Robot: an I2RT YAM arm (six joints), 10 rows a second.
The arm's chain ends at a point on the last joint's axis. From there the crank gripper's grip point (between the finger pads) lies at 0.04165 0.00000 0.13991 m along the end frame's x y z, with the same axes.
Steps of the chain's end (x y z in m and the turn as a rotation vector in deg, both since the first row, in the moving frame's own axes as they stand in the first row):
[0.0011, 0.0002, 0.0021, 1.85, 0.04, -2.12]
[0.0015, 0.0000, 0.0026, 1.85, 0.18, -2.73]
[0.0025, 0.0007, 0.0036, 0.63, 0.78, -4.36]
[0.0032, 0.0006, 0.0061, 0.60, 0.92, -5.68]
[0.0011, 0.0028, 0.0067, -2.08, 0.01, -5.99]
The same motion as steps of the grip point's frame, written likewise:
[0.0011, -0.0059, 0.0020, 1.85, 0.04, -2.12]
[0.0018, -0.0065, 0.0024, 1.85, 0.18, -2.73]
[0.0042, -0.0041, 0.0030, 0.63, 0.78, -4.36]
[0.0052, -0.0051, 0.0054, 0.60, 0.92, -5.68]
[0.0012, 0.0035, 0.0067, -2.08, 0.01, -5.99]

